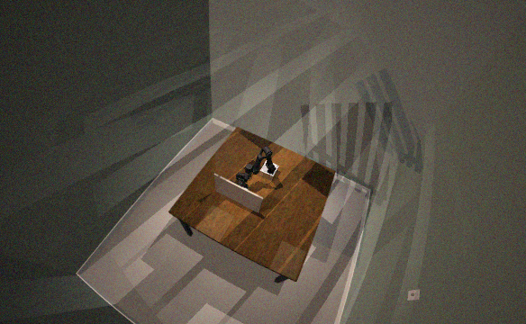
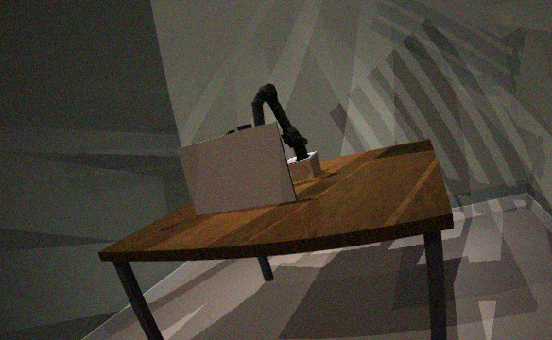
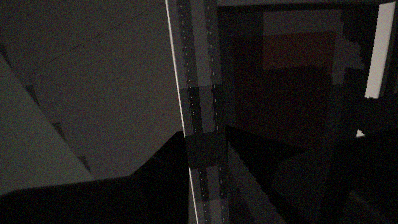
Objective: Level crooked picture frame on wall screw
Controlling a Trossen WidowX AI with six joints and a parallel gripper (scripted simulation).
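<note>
Right now the picture frame is 50 mm below my gripper tip, 20 mm to the left of it and 10 mm ahead of it. Also, from my gripper tip: wall panel 70 mm below, 20 mm ahead.
</note>
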